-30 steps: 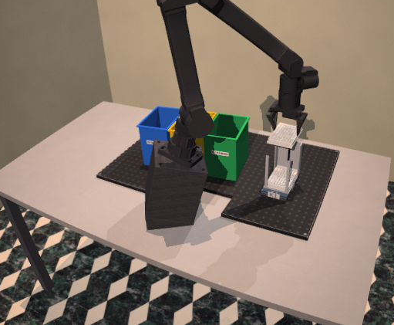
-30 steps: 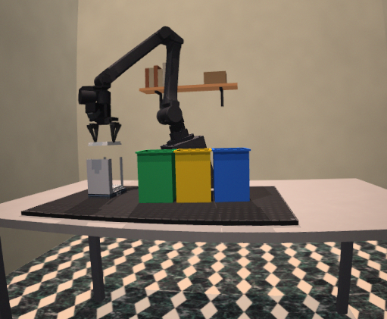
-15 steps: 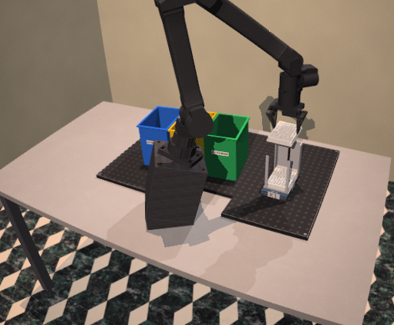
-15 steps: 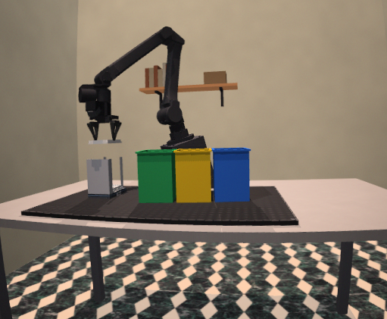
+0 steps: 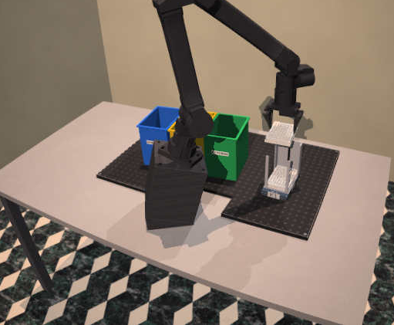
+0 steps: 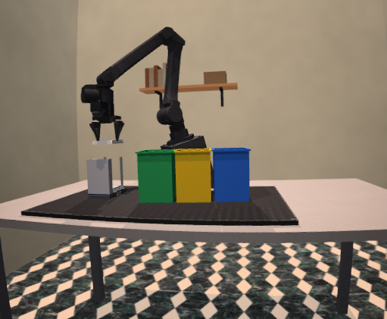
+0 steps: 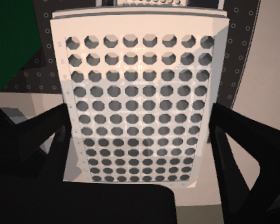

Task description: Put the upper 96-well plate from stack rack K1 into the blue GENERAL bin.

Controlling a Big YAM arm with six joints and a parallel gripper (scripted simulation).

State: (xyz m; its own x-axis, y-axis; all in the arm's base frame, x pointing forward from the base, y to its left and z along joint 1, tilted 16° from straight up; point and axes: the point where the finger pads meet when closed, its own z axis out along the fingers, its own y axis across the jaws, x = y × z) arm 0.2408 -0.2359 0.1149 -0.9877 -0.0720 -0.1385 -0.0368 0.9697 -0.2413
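Right now my hand is 480 mm to the right of the blue bin, 140 mm above it and 10 mm short of it. The rest, counted from my hand: yellow bin 350 mm to the left, 140 mm below, 20 mm ahead; green bin 220 mm to the left, 140 mm below, 40 mm ahead.
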